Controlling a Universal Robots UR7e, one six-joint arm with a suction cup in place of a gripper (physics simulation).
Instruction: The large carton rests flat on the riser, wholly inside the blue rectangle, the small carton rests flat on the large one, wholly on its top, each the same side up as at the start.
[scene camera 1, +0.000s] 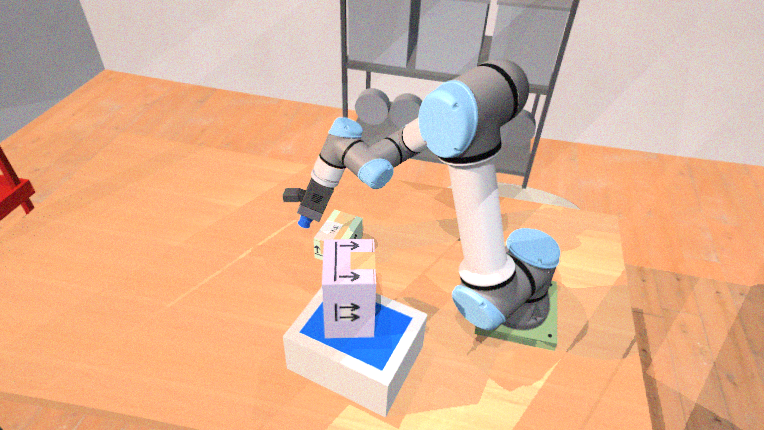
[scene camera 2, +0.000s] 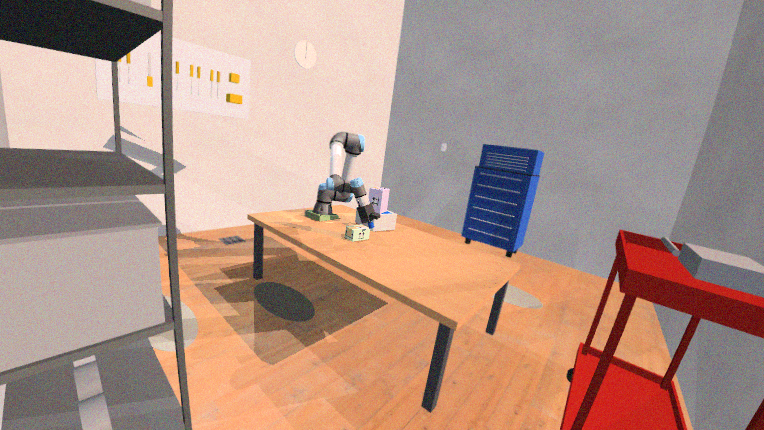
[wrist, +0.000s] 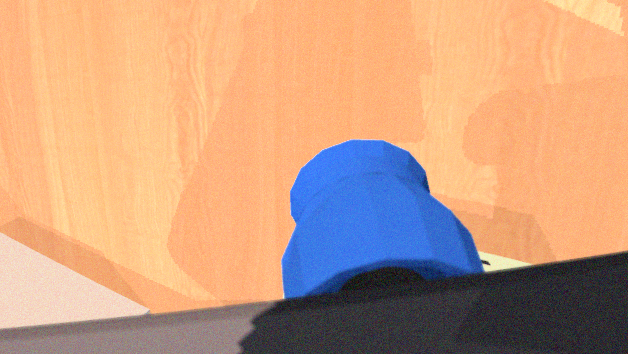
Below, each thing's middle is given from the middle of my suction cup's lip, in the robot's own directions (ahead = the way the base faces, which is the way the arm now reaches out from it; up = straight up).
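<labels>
My suction cup is 70 mm above the small carton (scene camera 1: 340, 225), 80 mm past it and 40 mm to the left of it. Going by their middles, the small carton is the nearest to my suction cup of the things named here. Measured from my suction cup, the white riser (scene camera 1: 370, 371) is 270 mm behind, 270 mm to the left and 40 mm below; the large carton (scene camera 1: 349, 273) is 250 mm behind, 250 mm to the left and 100 mm above.
</labels>
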